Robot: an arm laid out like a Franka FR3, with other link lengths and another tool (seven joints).
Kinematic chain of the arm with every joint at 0, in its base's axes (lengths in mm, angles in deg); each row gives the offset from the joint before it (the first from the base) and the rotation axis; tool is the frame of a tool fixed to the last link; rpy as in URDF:
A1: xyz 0 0 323.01 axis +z
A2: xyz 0 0 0 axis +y
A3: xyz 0 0 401.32 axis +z
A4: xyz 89.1 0 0 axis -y
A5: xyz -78.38 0 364.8 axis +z
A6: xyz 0 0 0 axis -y
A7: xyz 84.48 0 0 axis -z
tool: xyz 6 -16 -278.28 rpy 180 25 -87.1
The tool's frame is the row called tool.
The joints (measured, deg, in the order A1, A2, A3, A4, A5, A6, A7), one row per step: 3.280 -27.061 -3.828 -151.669 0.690 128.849 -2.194; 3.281 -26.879 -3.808 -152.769 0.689 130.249 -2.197; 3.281 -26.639 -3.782 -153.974 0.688 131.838 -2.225; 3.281 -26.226 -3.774 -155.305 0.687 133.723 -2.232; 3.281 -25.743 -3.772 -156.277 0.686 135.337 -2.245; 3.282 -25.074 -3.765 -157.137 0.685 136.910 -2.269; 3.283 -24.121 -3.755 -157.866 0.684 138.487 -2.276; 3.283 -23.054 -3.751 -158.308 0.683 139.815 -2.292; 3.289 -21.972 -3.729 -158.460 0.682 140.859 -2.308; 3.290 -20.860 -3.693 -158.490 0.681 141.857 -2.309; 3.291 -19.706 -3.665 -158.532 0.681 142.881 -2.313; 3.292 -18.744 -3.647 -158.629 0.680 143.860 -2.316; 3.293 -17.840 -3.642 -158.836 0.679 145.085 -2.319; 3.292 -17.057 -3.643 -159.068 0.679 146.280 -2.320
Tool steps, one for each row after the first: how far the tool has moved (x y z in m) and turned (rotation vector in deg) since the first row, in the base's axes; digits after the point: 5 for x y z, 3 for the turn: -0.00146 0.00022 -0.00711 -0.031 -0.118 0.000; -0.00301 0.00046 -0.01495 -0.071 -0.264 0.025; -0.00447 0.00058 -0.02414 -0.115 -0.405 0.005; -0.00477 0.00060 -0.03140 -0.159 -0.564 -0.013; -0.00474 0.00062 -0.03891 -0.217 -0.610 -0.015; -0.00416 0.00060 -0.04707 -0.292 -0.506 -0.033; -0.00277 0.00048 -0.05423 -0.370 -0.327 -0.047; -0.00049 0.00046 -0.05991 -0.454 -0.139 -0.034; 0.00246 0.00045 -0.06502 -0.544 0.003 -0.028; 0.00526 0.00040 -0.07049 -0.632 0.173 -0.026; 0.00756 0.00033 -0.07530 -0.705 0.251 -0.030; 0.01006 0.00017 -0.08009 -0.773 0.136 -0.051; 0.01231 -0.00001 -0.08434 -0.832 -0.044 -0.080
